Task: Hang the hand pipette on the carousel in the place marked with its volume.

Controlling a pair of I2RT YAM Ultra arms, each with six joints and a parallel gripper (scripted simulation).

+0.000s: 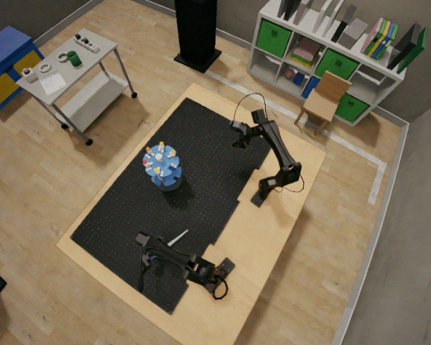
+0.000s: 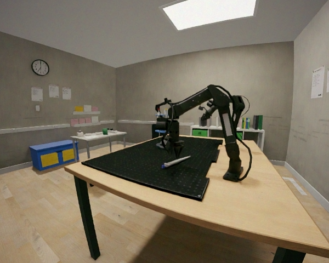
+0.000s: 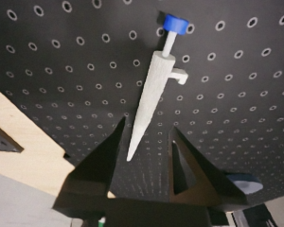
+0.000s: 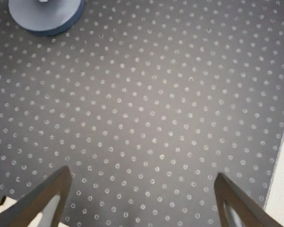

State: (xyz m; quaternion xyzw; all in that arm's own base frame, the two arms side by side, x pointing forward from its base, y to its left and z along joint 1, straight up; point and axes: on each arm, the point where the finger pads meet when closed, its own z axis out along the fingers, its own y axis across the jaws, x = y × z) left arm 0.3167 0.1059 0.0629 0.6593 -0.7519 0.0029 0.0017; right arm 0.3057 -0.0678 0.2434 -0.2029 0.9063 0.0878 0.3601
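My left hand is 30 mm to the left of the white hand pipette and 40 mm above it.
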